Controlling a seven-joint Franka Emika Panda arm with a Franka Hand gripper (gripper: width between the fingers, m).
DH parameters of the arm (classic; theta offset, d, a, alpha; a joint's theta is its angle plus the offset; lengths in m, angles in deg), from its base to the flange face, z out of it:
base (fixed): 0 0 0 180
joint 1: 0 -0.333 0 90
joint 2: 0 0 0 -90
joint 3: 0 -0.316 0.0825 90
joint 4: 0 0 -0.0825 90
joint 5: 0 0.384 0 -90
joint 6: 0 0 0.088 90
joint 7: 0 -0.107 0 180
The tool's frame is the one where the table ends.
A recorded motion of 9 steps. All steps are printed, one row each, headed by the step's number.
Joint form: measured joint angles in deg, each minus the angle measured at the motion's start. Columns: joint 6, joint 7, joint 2, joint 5, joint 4, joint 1, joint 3.
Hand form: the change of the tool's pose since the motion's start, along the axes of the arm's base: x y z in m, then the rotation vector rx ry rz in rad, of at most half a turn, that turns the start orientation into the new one. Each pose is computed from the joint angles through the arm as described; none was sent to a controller.
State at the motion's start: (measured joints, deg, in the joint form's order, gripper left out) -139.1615 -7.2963 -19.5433 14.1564 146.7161 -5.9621 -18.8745
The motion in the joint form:
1: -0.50 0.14 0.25 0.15 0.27 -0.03 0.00
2: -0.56 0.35 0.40 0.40 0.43 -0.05 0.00
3: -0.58 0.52 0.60 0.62 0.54 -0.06 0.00
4: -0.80 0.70 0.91 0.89 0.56 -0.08 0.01
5: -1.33 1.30 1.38 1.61 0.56 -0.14 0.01
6: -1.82 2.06 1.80 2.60 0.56 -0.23 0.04
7: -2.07 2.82 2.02 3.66 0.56 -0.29 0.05
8: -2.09 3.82 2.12 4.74 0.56 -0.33 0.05
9: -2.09 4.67 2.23 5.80 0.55 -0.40 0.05
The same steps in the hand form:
1: -0.0001 -0.0003 -0.0030 0.0015 0.0006 0.0000
2: -0.0005 -0.0006 -0.0053 0.0030 0.0053 0.0008
3: -0.0008 -0.0008 -0.0075 0.0043 0.0108 0.0013
4: -0.0002 -0.0007 -0.0095 0.0076 0.0135 0.0012
5: 0.0008 -0.0001 -0.0119 0.0165 0.0145 0.0035
6: 0.0018 0.0004 -0.0141 0.0284 0.0158 0.0055
7: 0.0022 0.0008 -0.0152 0.0404 0.0179 0.0069
8: 0.0022 0.0011 -0.0159 0.0512 0.0211 0.0123
9: 0.0021 0.0016 -0.0166 0.0622 0.0248 0.0160

